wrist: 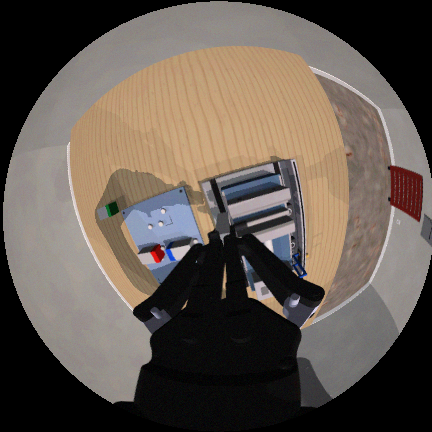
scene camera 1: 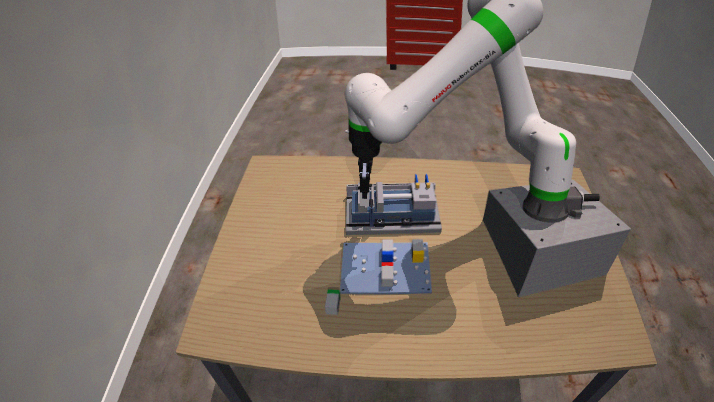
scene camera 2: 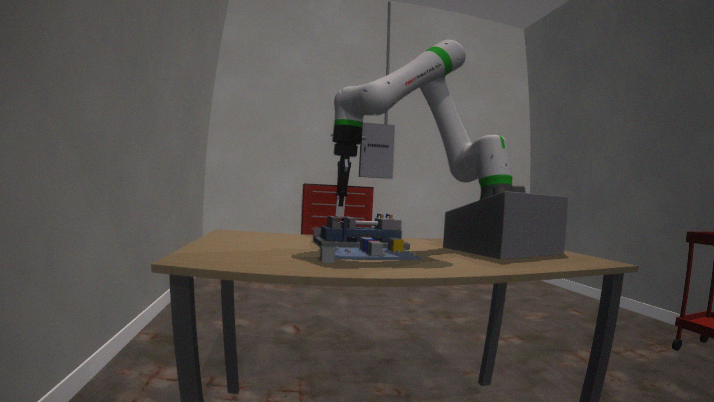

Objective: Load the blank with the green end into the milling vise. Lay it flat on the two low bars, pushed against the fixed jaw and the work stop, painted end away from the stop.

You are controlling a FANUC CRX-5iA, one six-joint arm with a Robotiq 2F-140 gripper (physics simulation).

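The blank with the green end (scene camera 1: 332,302) (scene camera 2: 327,253) (wrist: 105,211) rests on the table just off the front left corner of the blue plate, its green end toward the back. The vise (scene camera 1: 392,217) (scene camera 2: 372,233) (wrist: 252,188) stands behind the plate. Its movable jaw (scene camera 1: 380,197) and fixed jaw (wrist: 257,202) are apart. My gripper (scene camera 1: 364,200) (scene camera 2: 340,212) (wrist: 224,220) is shut and empty, pointing down, its light grey tips close above the vise's left, jaw end. In scene camera 1 it partly hides the fixed jaw. The low bars and work stop are not clearly distinguishable.
The blue plate (scene camera 1: 370,282) (scene camera 2: 345,256) (wrist: 175,202) has pegs and holds a blue-ended blank (scene camera 1: 387,256), a red-ended blank (scene camera 1: 387,276) (wrist: 148,256) and a yellow-ended blank (scene camera 1: 418,256) (scene camera 2: 397,245). Blue-tipped fittings (scene camera 1: 421,180) rise from the vise's right end. The robot's base block (scene camera 1: 565,260) (scene camera 2: 535,225) stands right.
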